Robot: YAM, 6 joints.
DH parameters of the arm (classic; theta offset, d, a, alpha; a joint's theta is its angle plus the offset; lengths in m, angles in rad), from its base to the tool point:
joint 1: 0 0.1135 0.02 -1.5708
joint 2: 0 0 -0.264 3.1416
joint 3: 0.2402 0 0.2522 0
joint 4: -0.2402 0 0.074 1.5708
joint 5: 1.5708 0 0 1.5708
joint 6: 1.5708 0.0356 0 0
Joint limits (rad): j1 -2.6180..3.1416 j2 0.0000..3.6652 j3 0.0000..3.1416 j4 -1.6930..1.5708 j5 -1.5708..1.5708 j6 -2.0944..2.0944
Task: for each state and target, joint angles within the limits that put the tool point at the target. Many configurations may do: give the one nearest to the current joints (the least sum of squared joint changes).
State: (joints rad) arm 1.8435 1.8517 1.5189 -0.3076 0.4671 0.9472
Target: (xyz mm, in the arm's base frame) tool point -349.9 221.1 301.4
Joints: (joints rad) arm 2.6124 1.7770 1.4984 -0.3285 0.4104 0.9472
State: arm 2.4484 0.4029 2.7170 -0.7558 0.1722 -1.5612
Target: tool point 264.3 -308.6 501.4
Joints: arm 2.2656 0.4825 2.7151 -0.7119 0.1538 -1.5612
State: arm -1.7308 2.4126 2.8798 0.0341 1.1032 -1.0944
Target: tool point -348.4 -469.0 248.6
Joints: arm -2.1527 2.6234 2.4942 -0.1471 1.2091 -1.0944
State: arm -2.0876 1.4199 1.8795 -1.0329 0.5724 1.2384
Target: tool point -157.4 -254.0 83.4
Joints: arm -2.0664 2.0971 1.1488 -1.0752 0.5194 1.2384
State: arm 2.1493 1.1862 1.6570 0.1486 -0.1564 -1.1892
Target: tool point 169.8 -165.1 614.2
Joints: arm 2.3889 0.5622 1.9831 0.2476 -0.1244 -1.1892
